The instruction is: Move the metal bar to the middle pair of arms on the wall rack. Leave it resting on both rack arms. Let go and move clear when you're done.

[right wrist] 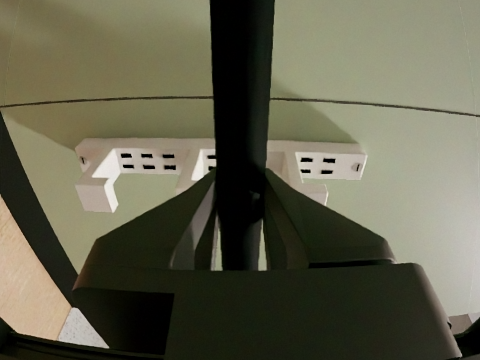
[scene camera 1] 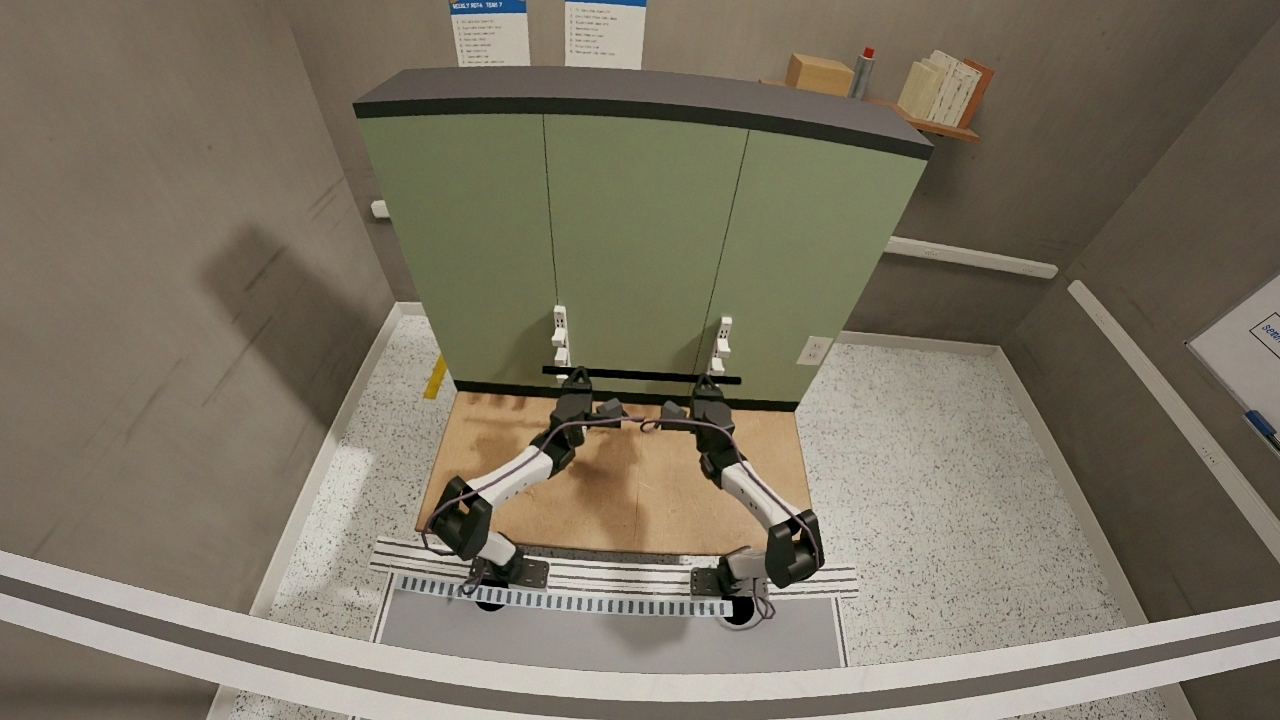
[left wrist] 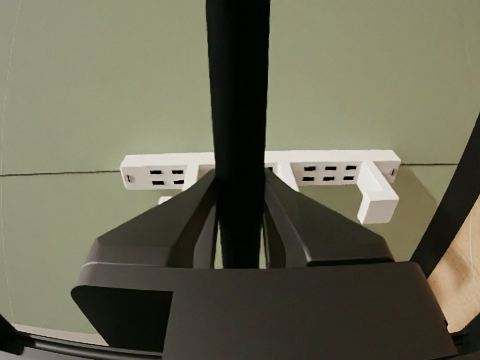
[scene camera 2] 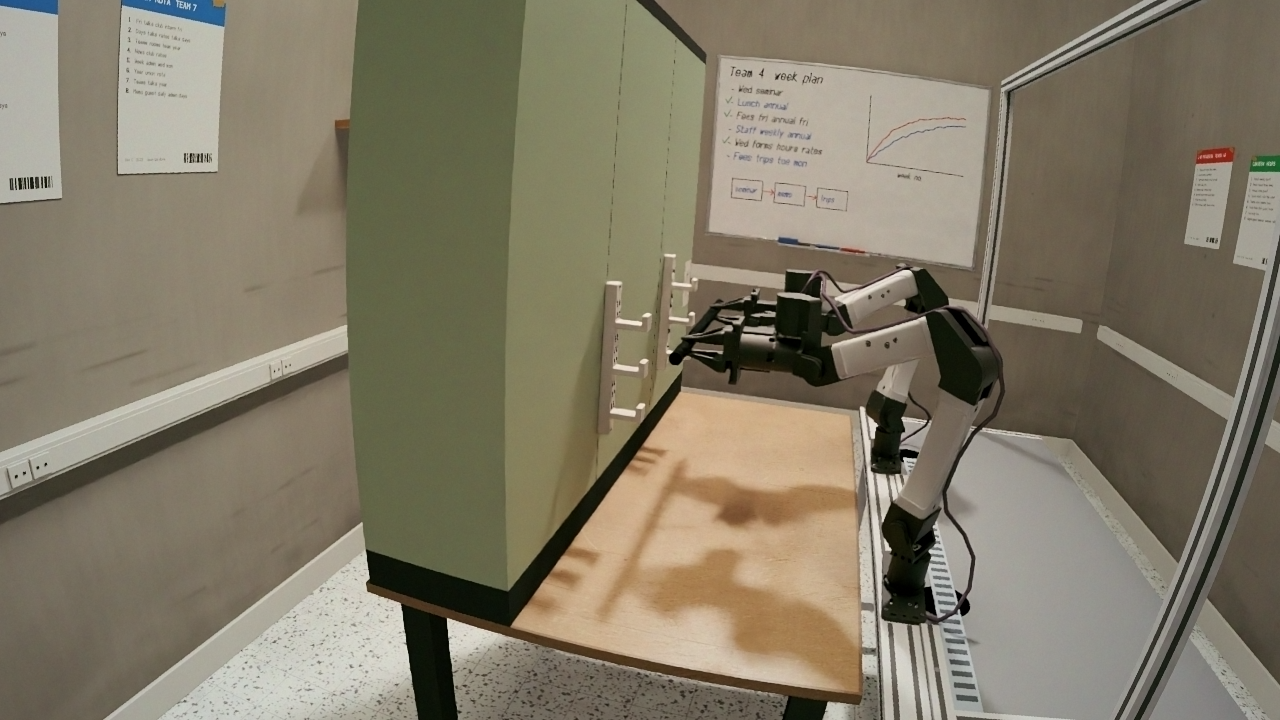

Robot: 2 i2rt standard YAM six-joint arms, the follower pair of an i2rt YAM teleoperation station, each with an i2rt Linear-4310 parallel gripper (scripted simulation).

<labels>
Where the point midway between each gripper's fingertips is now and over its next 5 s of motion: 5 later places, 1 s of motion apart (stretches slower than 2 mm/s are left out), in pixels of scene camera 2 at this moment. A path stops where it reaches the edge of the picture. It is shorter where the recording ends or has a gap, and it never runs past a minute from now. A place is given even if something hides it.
My left gripper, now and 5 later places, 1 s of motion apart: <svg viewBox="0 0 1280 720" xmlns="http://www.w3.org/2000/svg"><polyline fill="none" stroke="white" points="681,344 664,341 659,341 645,339 633,337 631,335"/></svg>
My right gripper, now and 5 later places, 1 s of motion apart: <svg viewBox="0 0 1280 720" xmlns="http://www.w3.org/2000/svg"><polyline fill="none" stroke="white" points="709,311 696,309 689,309 679,307 671,306 671,309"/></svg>
</labels>
